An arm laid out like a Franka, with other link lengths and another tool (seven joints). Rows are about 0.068 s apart.
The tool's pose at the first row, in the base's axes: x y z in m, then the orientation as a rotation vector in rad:
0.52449 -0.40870 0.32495 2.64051 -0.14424 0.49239
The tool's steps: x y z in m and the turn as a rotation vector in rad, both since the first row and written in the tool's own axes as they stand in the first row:
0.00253 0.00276 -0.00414 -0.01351 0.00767 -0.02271
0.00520 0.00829 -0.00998 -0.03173 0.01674 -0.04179
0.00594 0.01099 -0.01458 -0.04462 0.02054 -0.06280
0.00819 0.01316 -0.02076 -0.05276 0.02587 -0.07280
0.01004 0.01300 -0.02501 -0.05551 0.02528 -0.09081
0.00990 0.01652 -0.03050 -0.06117 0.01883 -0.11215
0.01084 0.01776 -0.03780 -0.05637 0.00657 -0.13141
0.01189 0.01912 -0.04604 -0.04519 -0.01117 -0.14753
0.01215 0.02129 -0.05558 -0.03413 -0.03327 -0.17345
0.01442 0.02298 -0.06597 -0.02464 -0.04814 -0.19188
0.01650 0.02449 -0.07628 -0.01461 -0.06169 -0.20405
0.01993 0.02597 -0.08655 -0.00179 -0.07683 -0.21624
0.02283 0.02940 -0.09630 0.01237 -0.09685 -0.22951
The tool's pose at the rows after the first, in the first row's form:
0.52503 -0.40937 0.33047 2.62386 -0.11468 0.49223
0.52467 -0.41176 0.33859 2.60224 -0.09074 0.49410
0.52341 -0.41213 0.34381 2.58699 -0.06494 0.48947
0.52315 -0.41135 0.35069 2.57670 -0.05212 0.49140
0.52355 -0.40934 0.35485 2.57252 -0.02950 0.48408
0.52104 -0.41003 0.36083 2.56669 -0.00510 0.46753
0.51937 -0.40790 0.36779 2.57255 0.01729 0.44620
0.51748 -0.40545 0.37561 2.58617 0.03558 0.41994
0.51430 -0.40313 0.38458 2.59904 0.06534 0.38449
0.51280 -0.40004 0.39478 2.60913 0.08726 0.36050
0.51119 -0.39683 0.40478 2.62014 0.10166 0.34032
0.51085 -0.39363 0.41522 2.63399 0.11643 0.31835
0.50983 -0.39239 0.42584 2.64980 0.13158 0.28962

